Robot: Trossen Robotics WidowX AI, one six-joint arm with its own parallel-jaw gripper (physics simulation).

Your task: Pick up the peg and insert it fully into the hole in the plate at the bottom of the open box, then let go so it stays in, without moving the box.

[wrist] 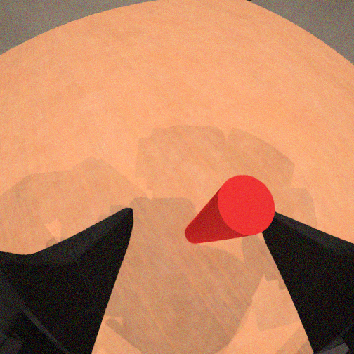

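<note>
The red peg stands in the wrist view right of the middle, its round end towards the camera and its side narrowing away to the lower left. My gripper is open, with its two black fingers wide apart. The peg is between the fingers, much nearer to the right fingertip, which its round end meets or partly covers in the view. A wide gap separates the peg from the left fingertip. Whether the right finger touches the peg is not clear. The open box and the plate with the hole do not show.
The round, light orange table top spreads under the gripper, with overlapping shadows of the arm around the peg. Its curved edge runs across the top of the view, with grey floor beyond. A tiny dark bit shows at the top edge.
</note>
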